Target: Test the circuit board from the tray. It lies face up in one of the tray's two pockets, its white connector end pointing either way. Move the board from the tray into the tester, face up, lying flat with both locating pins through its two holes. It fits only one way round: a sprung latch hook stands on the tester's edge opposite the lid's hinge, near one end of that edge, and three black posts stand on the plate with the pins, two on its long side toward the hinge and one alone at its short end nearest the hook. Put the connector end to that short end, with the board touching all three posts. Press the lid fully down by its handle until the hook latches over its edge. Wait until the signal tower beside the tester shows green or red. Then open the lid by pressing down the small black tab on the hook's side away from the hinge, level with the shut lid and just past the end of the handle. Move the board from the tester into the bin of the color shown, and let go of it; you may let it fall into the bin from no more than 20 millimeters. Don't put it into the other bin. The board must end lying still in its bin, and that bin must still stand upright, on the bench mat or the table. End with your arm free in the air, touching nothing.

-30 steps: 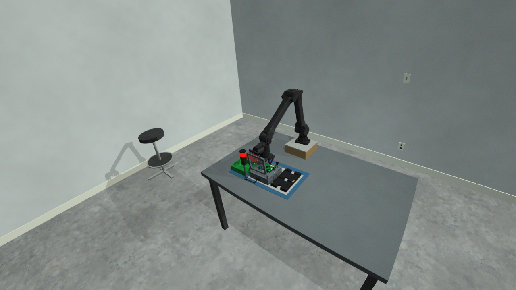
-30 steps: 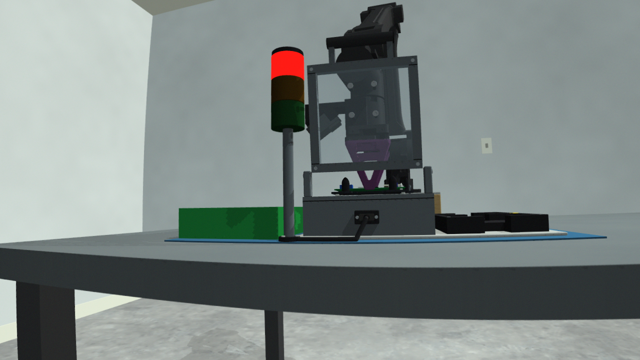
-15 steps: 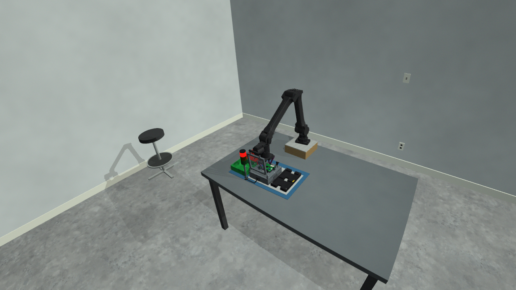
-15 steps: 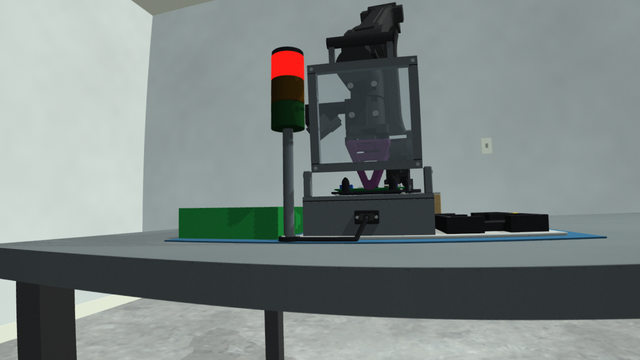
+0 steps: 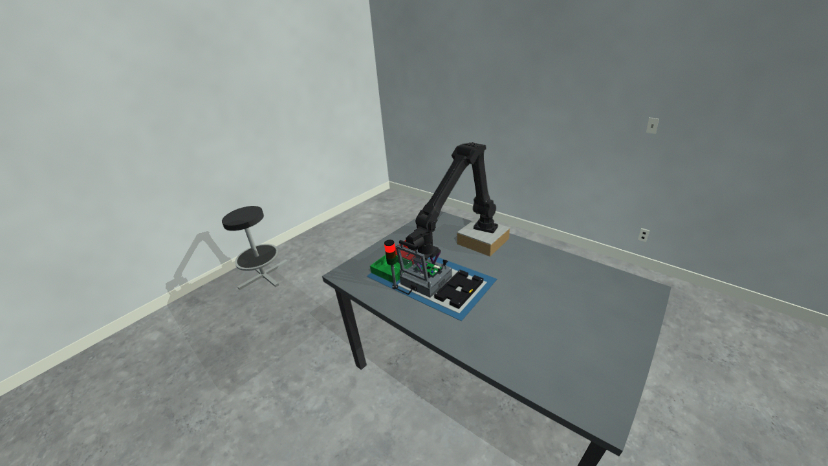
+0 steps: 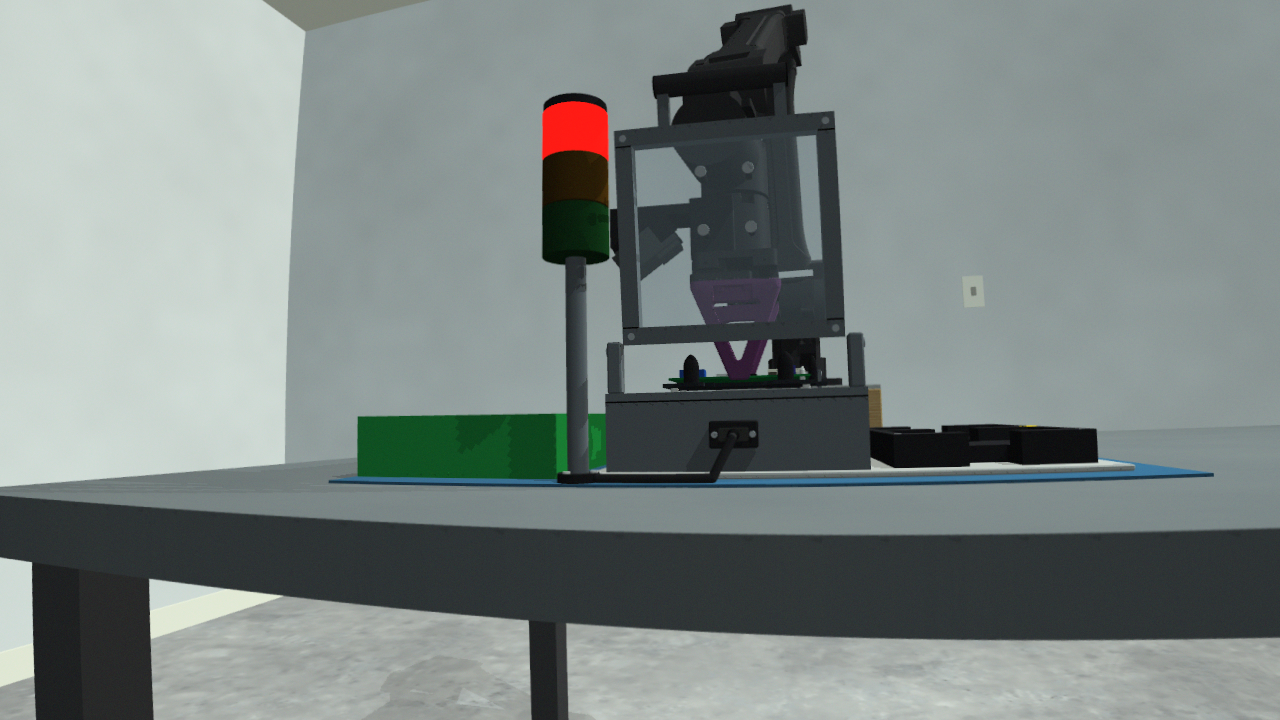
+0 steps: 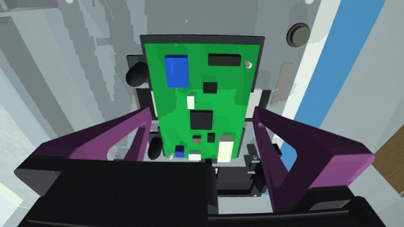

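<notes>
My gripper is now right at the green circuit board. Round my hand: black tester plate (1 cm to the left, 1 cm below, 1 cm ahead); black latch hook (7 cm to the left, 5 cm behind, 1 cm above); clear lid (11 cm ahead, 11 cm above, 1 cm to the right).
</notes>
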